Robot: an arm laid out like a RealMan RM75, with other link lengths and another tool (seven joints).
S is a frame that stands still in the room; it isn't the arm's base.
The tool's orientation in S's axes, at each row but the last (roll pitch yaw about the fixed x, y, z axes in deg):
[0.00 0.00 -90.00]
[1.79 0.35 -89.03]
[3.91 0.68 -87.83]
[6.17 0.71 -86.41]
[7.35 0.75 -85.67]
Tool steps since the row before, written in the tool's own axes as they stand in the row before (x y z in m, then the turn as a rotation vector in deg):
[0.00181 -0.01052 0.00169 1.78 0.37 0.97]
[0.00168 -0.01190 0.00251 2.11 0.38 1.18]
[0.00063 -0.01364 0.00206 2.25 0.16 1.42]
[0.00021 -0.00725 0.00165 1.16 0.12 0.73]
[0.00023 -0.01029 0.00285 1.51 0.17 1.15]
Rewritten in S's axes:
[-0.01052 -0.00181 0.00169 0.37 -1.78 0.97]
[-0.01194 -0.00190 0.00213 0.38 -2.11 1.18]
[-0.01371 -0.00116 0.00112 0.15 -2.26 1.40]
[-0.00736 -0.00068 0.00086 0.11 -1.16 0.72]
[-0.01052 -0.00105 0.00151 0.14 -1.52 1.14]

